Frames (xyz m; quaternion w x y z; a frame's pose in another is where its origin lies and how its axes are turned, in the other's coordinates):
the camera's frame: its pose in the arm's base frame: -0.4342 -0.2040 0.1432 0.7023 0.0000 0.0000 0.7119
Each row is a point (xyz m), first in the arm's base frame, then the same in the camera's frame.
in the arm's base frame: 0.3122 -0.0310 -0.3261
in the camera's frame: 0.1629 -0.7487 -0.4693
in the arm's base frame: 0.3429 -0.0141 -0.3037
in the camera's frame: 0.1793 -0.7796 -0.4469
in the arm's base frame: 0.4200 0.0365 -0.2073
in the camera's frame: 0.2289 -0.8574 -0.3505
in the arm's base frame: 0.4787 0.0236 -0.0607
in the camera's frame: 0.2152 -0.9159 -0.2039
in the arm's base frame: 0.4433 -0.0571 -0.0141
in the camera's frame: 0.1350 -0.8794 -0.1573
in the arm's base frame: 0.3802 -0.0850 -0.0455
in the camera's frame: 0.1079 -0.8159 -0.1887
